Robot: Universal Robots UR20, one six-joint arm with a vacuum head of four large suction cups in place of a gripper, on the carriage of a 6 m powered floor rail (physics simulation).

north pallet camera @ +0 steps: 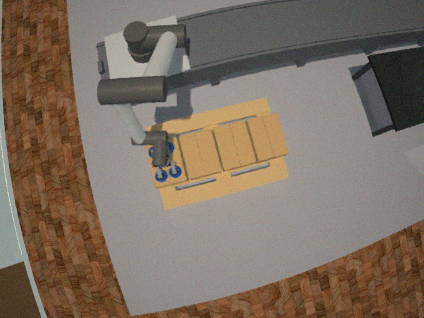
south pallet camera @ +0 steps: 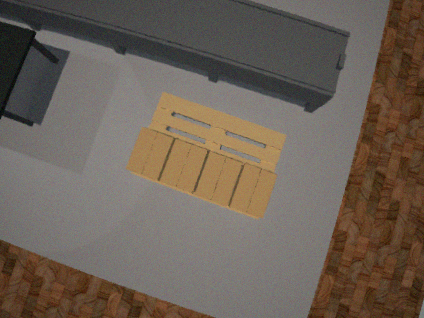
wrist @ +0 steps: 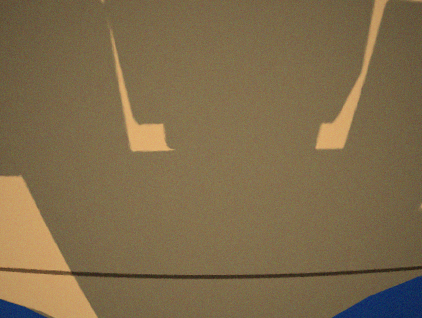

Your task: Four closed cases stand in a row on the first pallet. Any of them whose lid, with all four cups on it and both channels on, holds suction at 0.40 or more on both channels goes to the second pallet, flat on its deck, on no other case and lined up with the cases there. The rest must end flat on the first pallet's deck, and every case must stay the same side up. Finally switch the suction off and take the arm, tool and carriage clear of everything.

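Places are measured from the arm's base along level axes (x ahead, y right, z down), in metres.
Where they show: end effector, tool point: [wrist: 197,219]; arm's base, origin of the base link: [north pallet camera: 144,51].
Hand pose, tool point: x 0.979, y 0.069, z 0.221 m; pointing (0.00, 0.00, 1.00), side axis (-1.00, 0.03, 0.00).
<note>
Each offset is from my tool point to the centre of the thing. "spot": to the spot under its first point. Level surfaces: height alone.
On the first pallet [north pallet camera: 225,193], cases stand side by side in a row: an end case {spot: dx +0.185, dy +0.000, dz -0.022 m} [north pallet camera: 170,183] at the left, then a second {dx +0.007, dy -0.306, dz +0.098 m} [north pallet camera: 192,160], a third {dx +0.013, dy -0.609, dz +0.098 m} [north pallet camera: 227,145] and a last one {dx +0.020, dy -0.912, dz +0.098 m} [north pallet camera: 277,135]. My vacuum head [north pallet camera: 165,161] is low over the left end case, its four blue cups within the lid's outline. In the wrist view the shaded lid [wrist: 225,210] is very close, and parts of two blue cups [wrist: 395,303] [wrist: 10,312] look pressed against it. The case sits in the row. The frames do not show whether suction is on.
The second pallet [south pallet camera: 225,122] bears several cases [south pallet camera: 137,157] lined up along its near edge, with bare deck behind them. The floor rail [north pallet camera: 300,30] [south pallet camera: 200,40] runs behind both pallets, the white carriage [north pallet camera: 117,55] at its left end. A black-topped table {dz -0.180 m} [north pallet camera: 400,90] [south pallet camera: 12,60] stands between the pallets.
</note>
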